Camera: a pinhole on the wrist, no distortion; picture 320 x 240 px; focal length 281.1 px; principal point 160.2 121.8 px. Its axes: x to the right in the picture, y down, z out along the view. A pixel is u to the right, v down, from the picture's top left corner.
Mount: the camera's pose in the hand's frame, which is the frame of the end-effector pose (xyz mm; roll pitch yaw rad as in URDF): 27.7 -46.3 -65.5 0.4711 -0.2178 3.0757
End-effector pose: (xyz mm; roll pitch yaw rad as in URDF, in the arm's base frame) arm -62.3 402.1 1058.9 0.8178 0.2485 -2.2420
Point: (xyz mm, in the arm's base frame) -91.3 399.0 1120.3
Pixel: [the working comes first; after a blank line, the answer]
In the camera's frame: 54.4 -16.5 138.3

271 88
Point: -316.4 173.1 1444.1
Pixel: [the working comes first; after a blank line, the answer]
In the camera's frame: -86.9 -111.4 559.7

117 66
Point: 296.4 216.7 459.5
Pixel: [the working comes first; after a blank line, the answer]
In the camera's frame: -187.8 -171.1 -594.9

behind the camera
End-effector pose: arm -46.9 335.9 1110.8 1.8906 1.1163 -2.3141
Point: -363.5 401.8 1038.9
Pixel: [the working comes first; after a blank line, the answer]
In the camera's frame: -27.9 -85.6 386.4

140 60
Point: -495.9 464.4 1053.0
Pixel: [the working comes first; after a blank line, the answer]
In the camera's frame: -3.0 -110.7 529.2

159 63
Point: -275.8 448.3 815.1
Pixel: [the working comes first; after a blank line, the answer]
In the camera's frame: -190.0 96.5 363.7

13 196
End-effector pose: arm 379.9 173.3 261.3 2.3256 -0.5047 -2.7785
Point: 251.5 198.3 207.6
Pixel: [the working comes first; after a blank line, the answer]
In the camera's frame: -1.3 65.5 179.3

158 225
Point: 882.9 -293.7 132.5
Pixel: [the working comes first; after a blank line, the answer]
In the camera's frame: 236.9 119.6 -586.7

behind the camera
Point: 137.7 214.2 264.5
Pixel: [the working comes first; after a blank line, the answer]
In the camera's frame: -103.0 52.9 256.4

47 180
